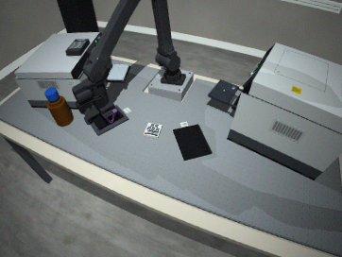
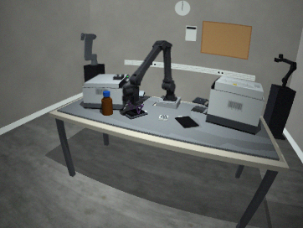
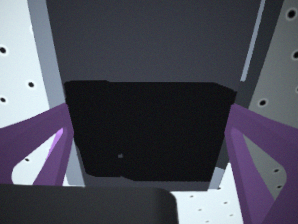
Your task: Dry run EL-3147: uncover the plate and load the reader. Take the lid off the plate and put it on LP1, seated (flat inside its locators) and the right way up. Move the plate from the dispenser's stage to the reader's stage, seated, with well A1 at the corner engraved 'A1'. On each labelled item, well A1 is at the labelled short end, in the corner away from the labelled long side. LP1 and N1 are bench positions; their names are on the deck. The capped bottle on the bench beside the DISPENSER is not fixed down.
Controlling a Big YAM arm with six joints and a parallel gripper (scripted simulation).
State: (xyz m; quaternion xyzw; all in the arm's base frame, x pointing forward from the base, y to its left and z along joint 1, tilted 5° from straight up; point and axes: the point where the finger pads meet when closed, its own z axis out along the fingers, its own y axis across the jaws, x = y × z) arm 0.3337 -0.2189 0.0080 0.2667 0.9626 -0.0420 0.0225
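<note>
The LP1 pad is 20 mm below my hand. From my hand the other things lie so: label: 90 mm behind, 60 mm to the left, 30 mm below; then lidded plate: right at my hand; then brown capped bottle: 60 mm ahead, 210 mm to the right, 90 mm above.
</note>
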